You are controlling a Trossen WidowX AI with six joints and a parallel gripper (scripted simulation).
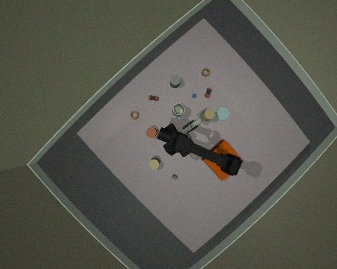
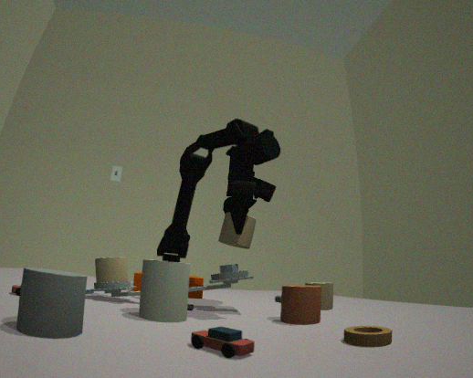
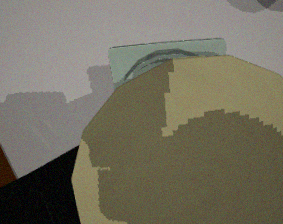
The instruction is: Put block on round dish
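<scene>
Now: the grey block 80 mm below my gripper tip and 10 mm to the right of it. From my gripper tip the other things lie so: hollow pale cylinder 160 mm to the right, 120 mm below, 110 mm ahead; then blue piece 320 mm to the right, 160 mm below, 90 mm ahead; then orange cylinder 150 mm ahead, 130 mm below, 60 mm to the left.
</scene>
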